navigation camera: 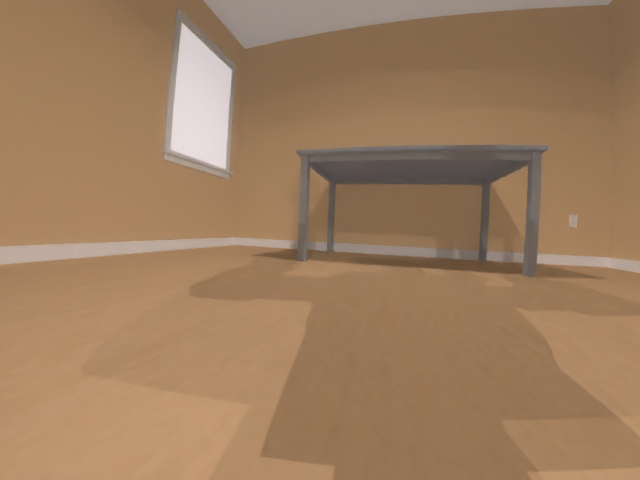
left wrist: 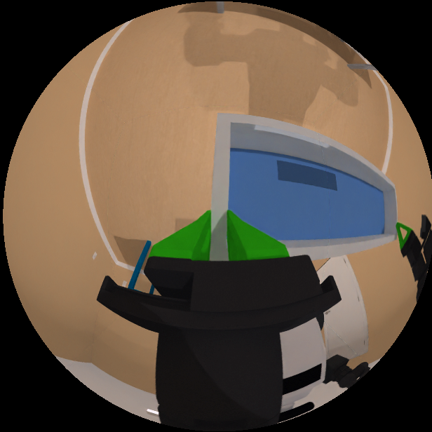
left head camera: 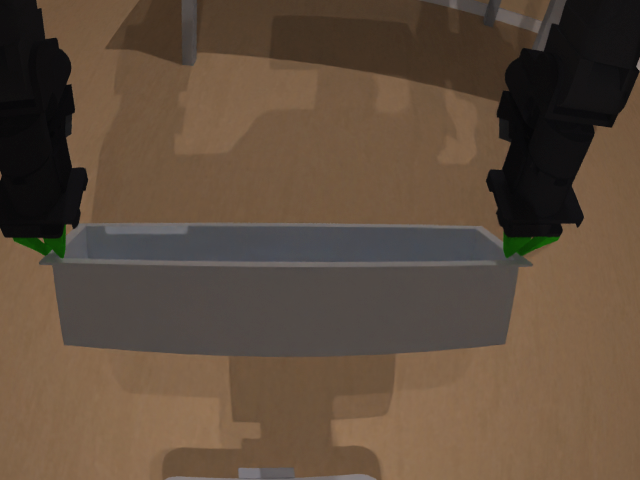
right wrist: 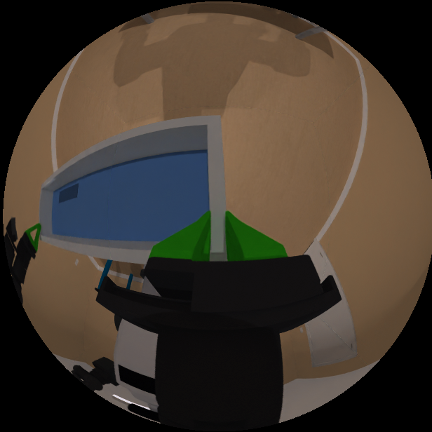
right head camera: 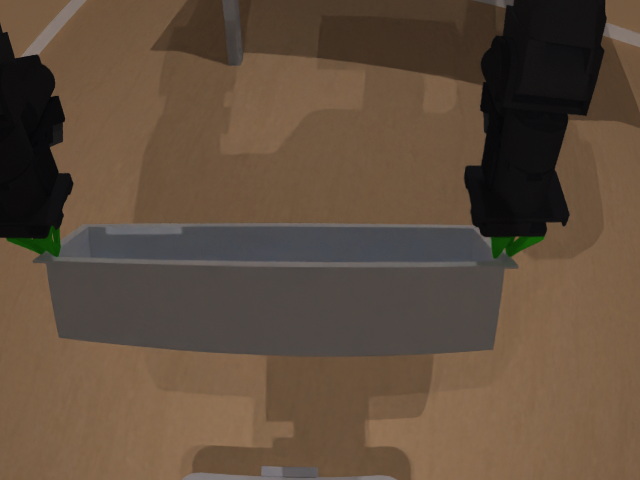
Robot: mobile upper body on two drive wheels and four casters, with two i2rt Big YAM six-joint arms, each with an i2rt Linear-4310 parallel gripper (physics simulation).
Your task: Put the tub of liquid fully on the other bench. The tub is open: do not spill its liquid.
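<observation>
The open grey tub (left head camera: 284, 310) (right head camera: 276, 310) hangs level above the floor, held at both short ends. Blue liquid (left wrist: 300, 210) (right wrist: 135, 200) lies inside it, below the rim. My left gripper (left head camera: 55, 254) (right head camera: 50, 253) (left wrist: 218, 215) is shut on the rim at the tub's left end. My right gripper (left head camera: 511, 254) (right head camera: 501, 254) (right wrist: 217, 216) is shut on the rim at the right end. A grey bench (navigation camera: 423, 153) stands ahead, right of centre in the navigation view; its top surface is hidden from that low view.
A grey bench leg (left head camera: 189, 36) (right head camera: 233, 36) shows at the top of both head views. Blue legs of another bench (left wrist: 140, 265) (right wrist: 105, 274) show behind, low in the wrist views. A window (navigation camera: 201, 98) is in the wall at the left of the navigation view.
</observation>
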